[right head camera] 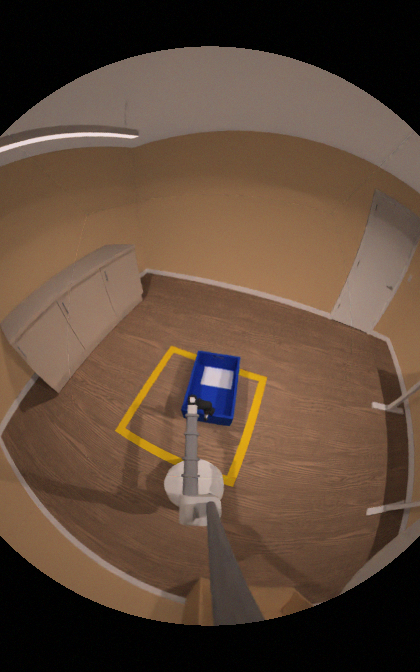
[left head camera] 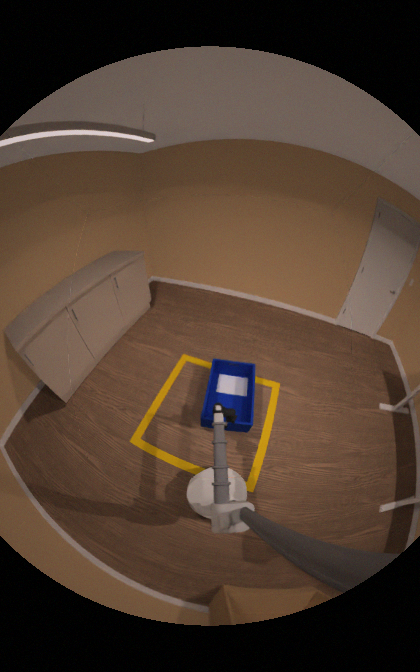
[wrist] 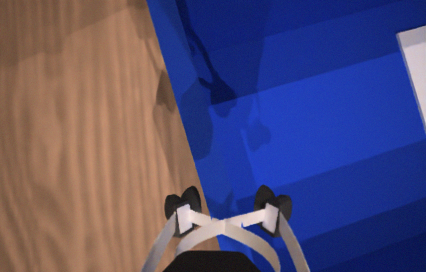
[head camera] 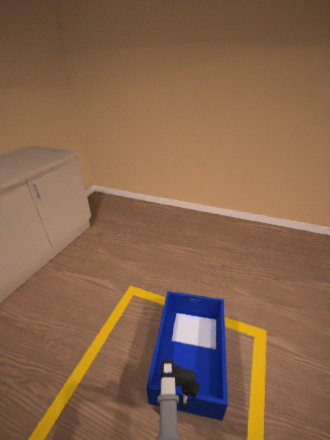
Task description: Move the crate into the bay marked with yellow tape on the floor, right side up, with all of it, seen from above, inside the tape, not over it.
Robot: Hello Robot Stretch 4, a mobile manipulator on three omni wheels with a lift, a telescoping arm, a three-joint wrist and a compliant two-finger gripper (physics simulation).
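Places are measured from the robot's base along level axes (x ahead, y left, z up), in centimetres.
Pixels of known places: gripper, fingertip midpoint: (head camera: pixel 187 397).
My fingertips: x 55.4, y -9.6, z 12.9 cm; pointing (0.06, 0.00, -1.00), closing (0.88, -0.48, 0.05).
Observation:
Behind a point stands the place of what it marks.
The blue crate (head camera: pixel 197 357) @(x 80.6, y -18.9, z -1.0 cm) (left head camera: pixel 232 401) (right head camera: pixel 215 395) (wrist: pixel 325 115) @(x 74.8, y -8.6, z -1.0 cm) is right side up, with a white rectangle (head camera: pixel 195 331) @(x 97.4, y -19.6, z -0.4 cm) (wrist: pixel 417 75) @(x 90.9, y -9.8, z -0.4 cm) on its inner floor. My gripper (head camera: pixel 185 400) @(x 55.4, y -9.6, z 12.9 cm) (right head camera: pixel 206 416) (wrist: pixel 227 201) @(x 55.4, y -9.6, z 12.9 cm) is shut on the crate's near end wall, one finger outside and one inside. The yellow tape (head camera: pixel 84 367) @(x 76.4, y 52.6, z -2.7 cm) (left head camera: pixel 268 425) (right head camera: pixel 249 430) outlines the bay. Most of the crate appears over the bay, but its far end covers part of the far tape strip and reaches past it. The crate's height above the floor is unclear.
A low cabinet (head camera: pixel 65 200) @(x 201.9, y 97.1, z 48.6 cm) (left head camera: pixel 95 320) stands at the left wall. A door (left head camera: pixel 380 270) is at the far right. My round base (left head camera: pixel 200 495) overlaps the near tape in view. White legs (left head camera: pixel 392 408) stand at right. A brown box-like object (left head camera: pixel 265 605) is behind me.

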